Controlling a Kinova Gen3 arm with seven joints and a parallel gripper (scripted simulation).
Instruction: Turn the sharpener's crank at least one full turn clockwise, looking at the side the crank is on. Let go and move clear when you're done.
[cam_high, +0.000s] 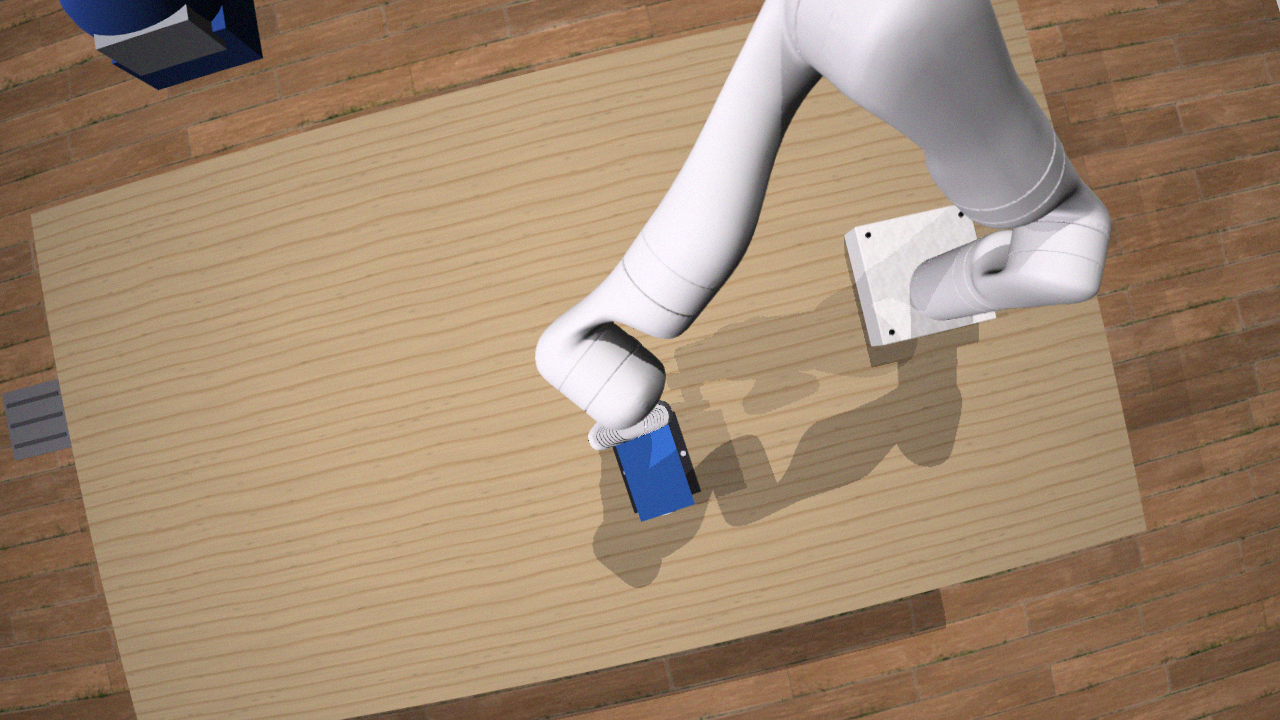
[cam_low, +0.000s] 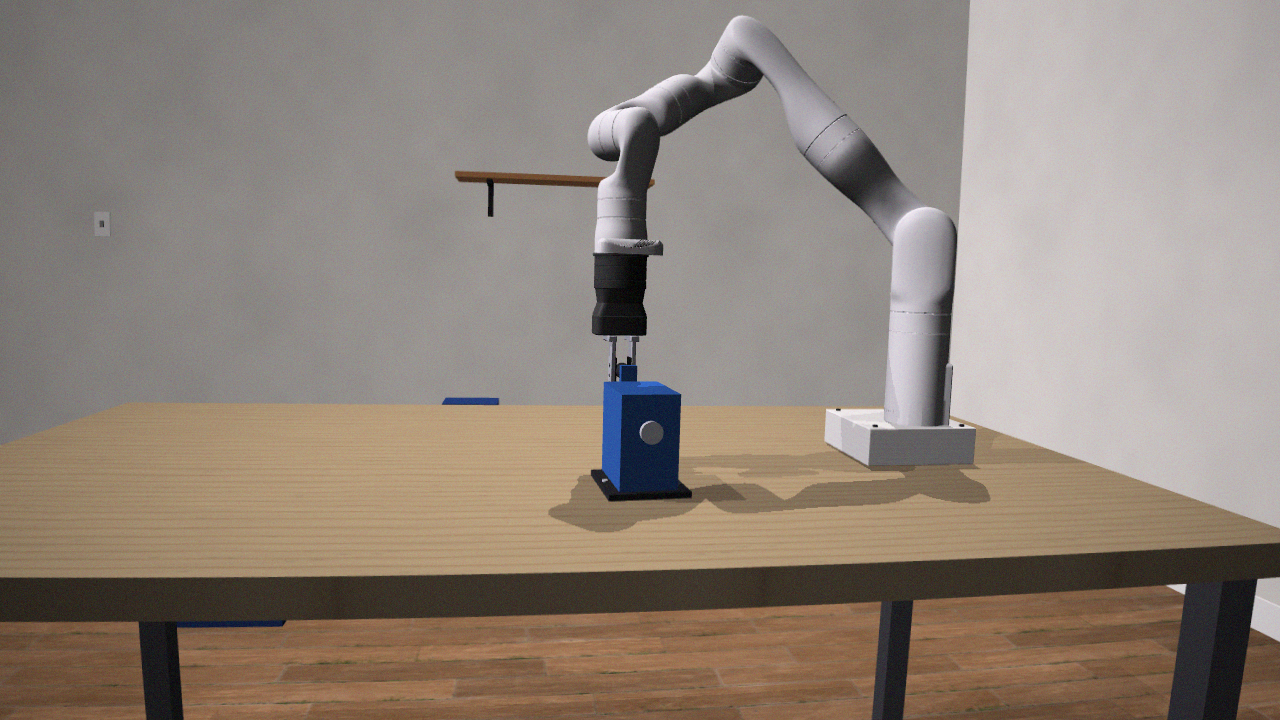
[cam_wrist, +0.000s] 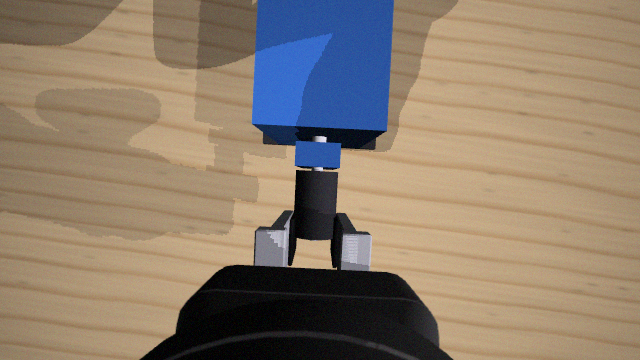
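Now: the crank 2 cm to the left of my hand, 1 cm below it and 1 cm behind it. From my hand the other things lie so: black handle (2 cm to the left).
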